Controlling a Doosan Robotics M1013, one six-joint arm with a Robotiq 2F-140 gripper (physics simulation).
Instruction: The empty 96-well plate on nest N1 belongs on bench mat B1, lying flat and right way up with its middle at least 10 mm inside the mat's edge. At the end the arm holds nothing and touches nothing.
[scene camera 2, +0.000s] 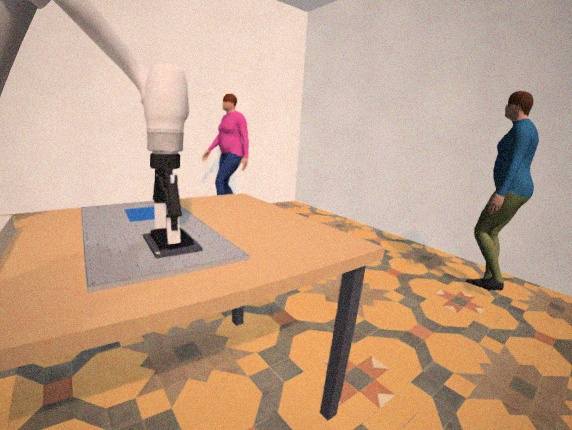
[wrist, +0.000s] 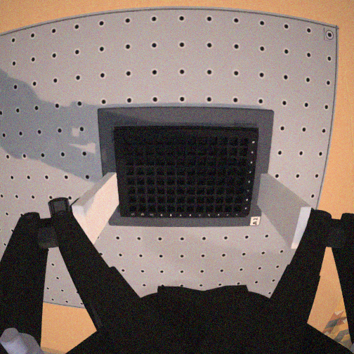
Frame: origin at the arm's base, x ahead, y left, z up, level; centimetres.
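Seen in the pictures: gripper, fingertip midpoint: (scene camera 2: 166, 234).
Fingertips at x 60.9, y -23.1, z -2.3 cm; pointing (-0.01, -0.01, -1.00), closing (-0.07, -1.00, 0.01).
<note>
A point is followed by its place in that frame.
The black 96-well plate (scene camera 2: 186, 240) @[x 64.0, y -29.2, z -2.4 cm] (wrist: 187, 172) lies flat and right way up in the dark grey nest (scene camera 2: 159, 254) @[x 56.3, y -30.6, z -4.1 cm] (wrist: 186, 116); a small white label is at one corner of the nest in the wrist view. My gripper (scene camera 2: 166, 236) @[x 60.9, y -23.1, z -2.3 cm] (wrist: 188, 188) is open and empty. Its pale finger pads stand low on either side of the plate's two short ends, with a gap to each end in the wrist view. The blue bench mat (scene camera 2: 139, 214) @[x 61.6, y 10.0, z -4.9 cm] lies behind the nest in the scene view, partly hidden by a finger; it does not show in the wrist view.
The nest and mat lie on a grey perforated board (scene camera 2: 112, 257) @[x 46.3, y -24.8, z -5.1 cm] (wrist: 210, 59) on the wooden table (scene camera 2: 280, 240) @[x 92.2, y -32.8, z -6.4 cm] (wrist: 345, 100). A person in pink (scene camera 2: 232, 132) stands behind the table, and a person in blue (scene camera 2: 517, 155) stands on the floor at the right.
</note>
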